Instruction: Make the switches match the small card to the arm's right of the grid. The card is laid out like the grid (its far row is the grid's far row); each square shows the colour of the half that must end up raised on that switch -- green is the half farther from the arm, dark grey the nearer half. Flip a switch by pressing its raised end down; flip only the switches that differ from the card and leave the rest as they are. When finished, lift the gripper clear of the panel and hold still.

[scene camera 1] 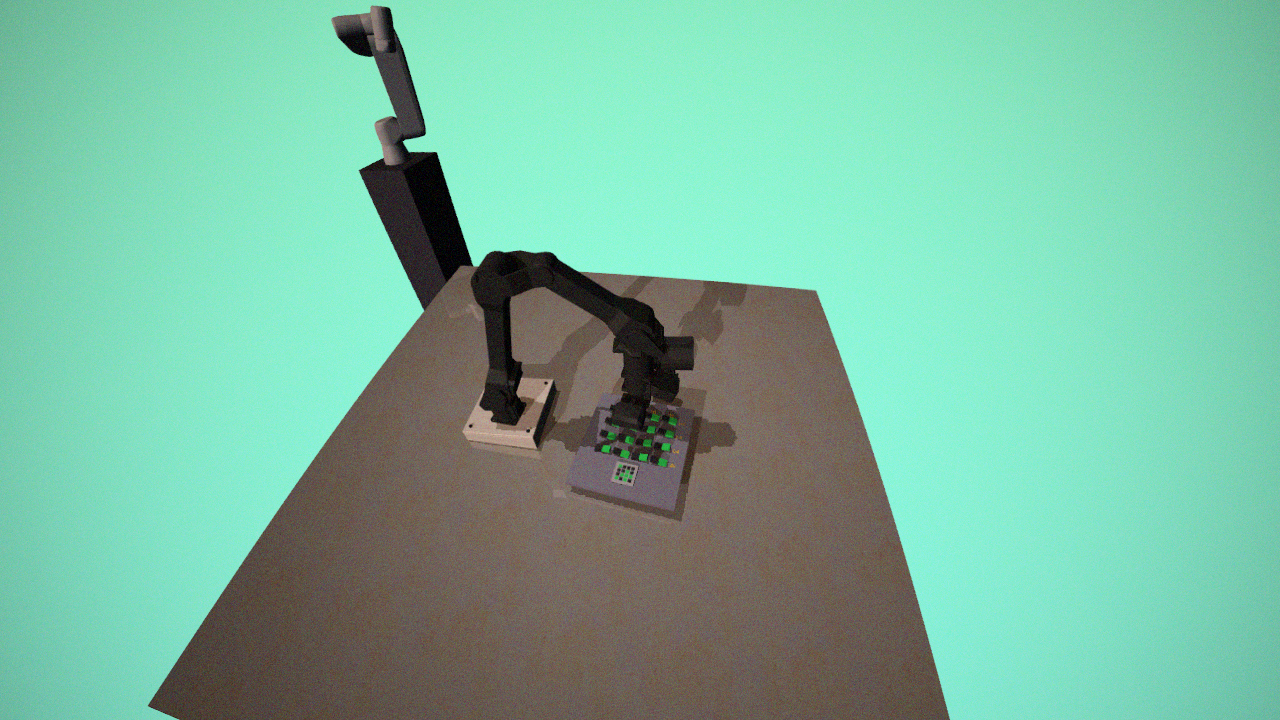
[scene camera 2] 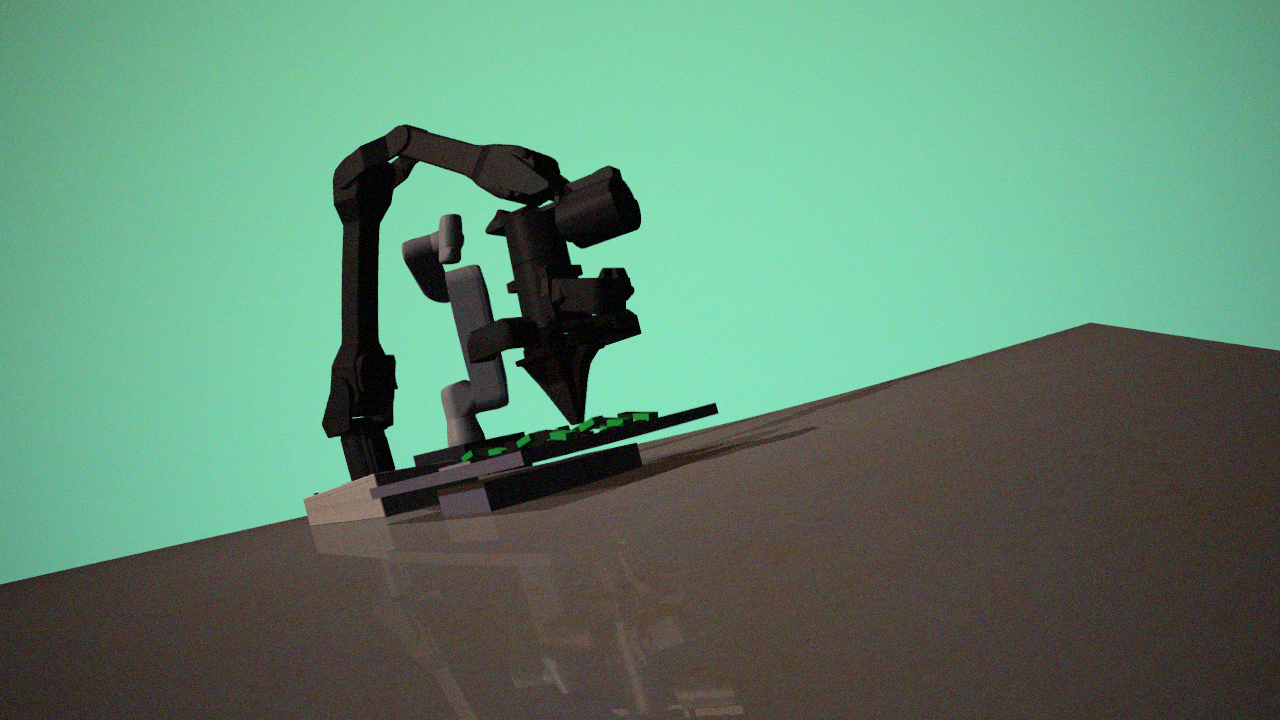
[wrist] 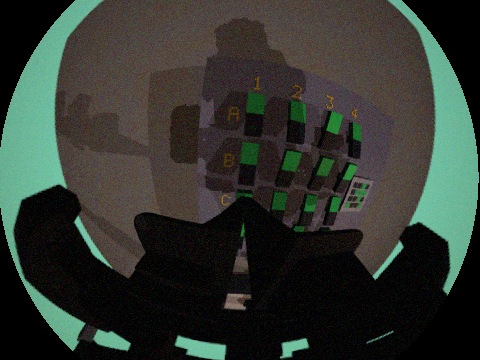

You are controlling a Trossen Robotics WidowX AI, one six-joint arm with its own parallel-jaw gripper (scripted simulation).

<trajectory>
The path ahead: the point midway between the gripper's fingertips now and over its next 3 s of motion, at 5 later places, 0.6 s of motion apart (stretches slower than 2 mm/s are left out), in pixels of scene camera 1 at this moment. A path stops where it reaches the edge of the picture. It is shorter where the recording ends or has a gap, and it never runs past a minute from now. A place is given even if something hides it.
The gripper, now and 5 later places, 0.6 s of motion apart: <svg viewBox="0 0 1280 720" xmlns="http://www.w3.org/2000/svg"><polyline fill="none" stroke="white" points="638,412 638,412 638,413 634,403 619,429 621,434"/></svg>
</trajectory>
